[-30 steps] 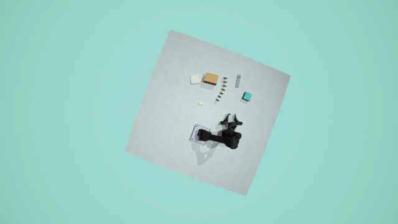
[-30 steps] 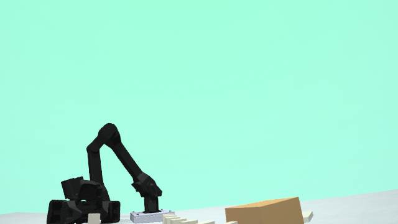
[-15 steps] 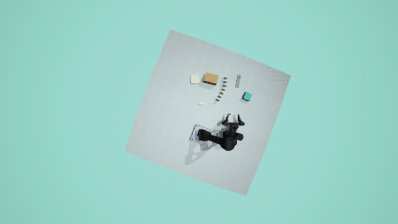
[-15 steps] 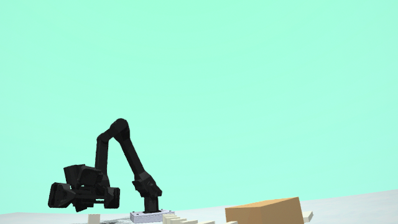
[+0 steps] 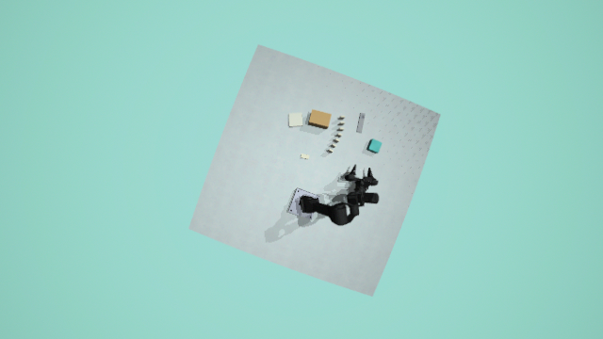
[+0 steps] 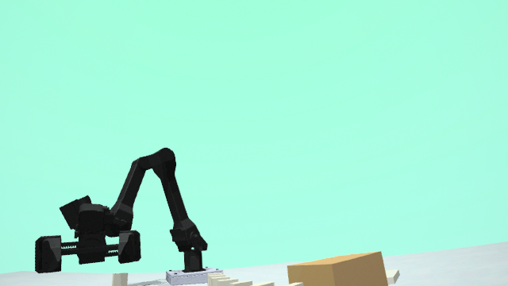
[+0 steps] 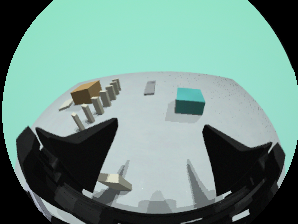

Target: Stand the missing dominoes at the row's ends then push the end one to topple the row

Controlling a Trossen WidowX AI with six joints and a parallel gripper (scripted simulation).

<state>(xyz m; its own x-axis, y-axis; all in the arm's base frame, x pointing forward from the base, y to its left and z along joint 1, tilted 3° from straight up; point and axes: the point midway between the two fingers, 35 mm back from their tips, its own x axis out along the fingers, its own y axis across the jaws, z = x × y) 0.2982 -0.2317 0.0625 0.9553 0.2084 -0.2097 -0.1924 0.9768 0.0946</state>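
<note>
My gripper tip is 150 mm short of the teal cube, 40 mm to the left of it and 60 mm above it. Round my gripper tip: flat cream tile 120 mm ahead, 480 mm to the left, 70 mm below; then tan box 170 mm ahead, 340 mm to the left, 40 mm below; then grey bar 260 mm ahead, 90 mm to the left, 70 mm below.
</note>
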